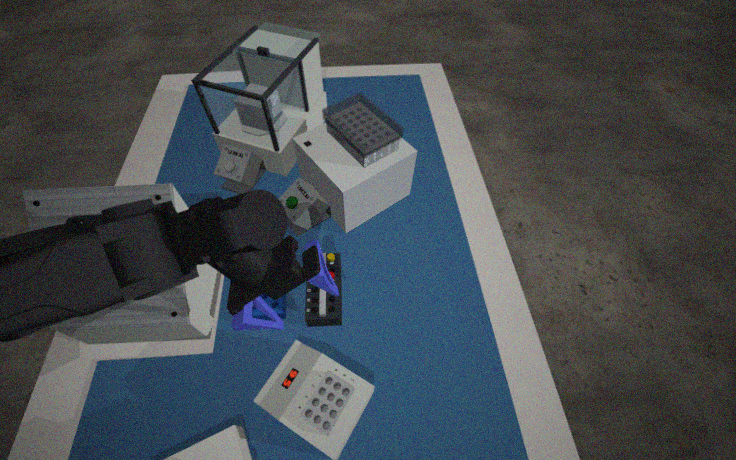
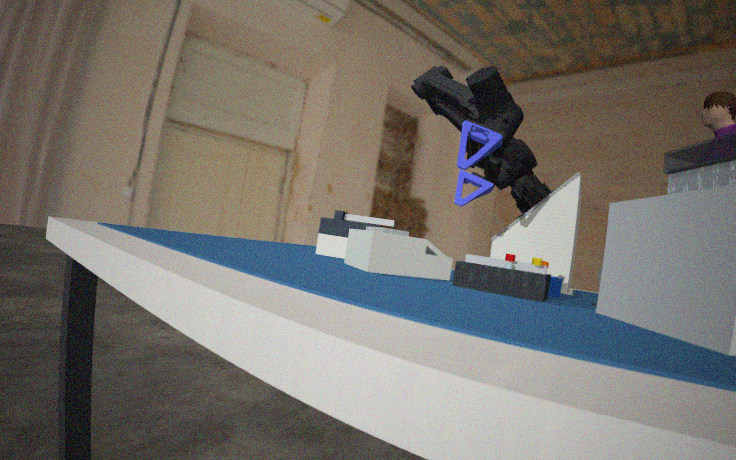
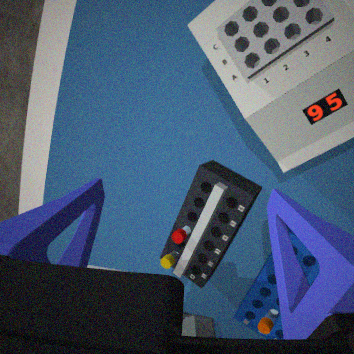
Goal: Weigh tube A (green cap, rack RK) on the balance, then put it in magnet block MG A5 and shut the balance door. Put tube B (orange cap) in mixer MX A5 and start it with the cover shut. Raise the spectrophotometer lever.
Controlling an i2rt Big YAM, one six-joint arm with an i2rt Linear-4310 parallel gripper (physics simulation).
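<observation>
My gripper [image 1: 303,308] [image 2: 462,169] [image 3: 185,192] is open and empty above the black block. The black block [image 1: 336,318] [image 2: 499,280] [image 3: 231,178] has a pale central bar and holds a red-capped tube [image 3: 178,236] and a yellow-capped tube [image 3: 167,260]. The blue rack [image 3: 246,311] [image 2: 555,286] holds tube B, with its orange cap [image 3: 265,325]; one finger covers part of the rack. Tube A's green cap cannot be made out. The balance [image 1: 312,67] stands at the back with its glass shield. The likely mixer [image 1: 377,187] has a grey cover [image 1: 362,129] lying over its wells.
A white block [image 1: 274,398] [image 3: 270,112] with a red "95" display stands near the black block. A small control box [image 1: 306,216] has a green button [image 1: 292,202]. Another dial box [image 1: 238,165] stands by the balance. A device with a white bar [image 2: 369,220] stands farther off.
</observation>
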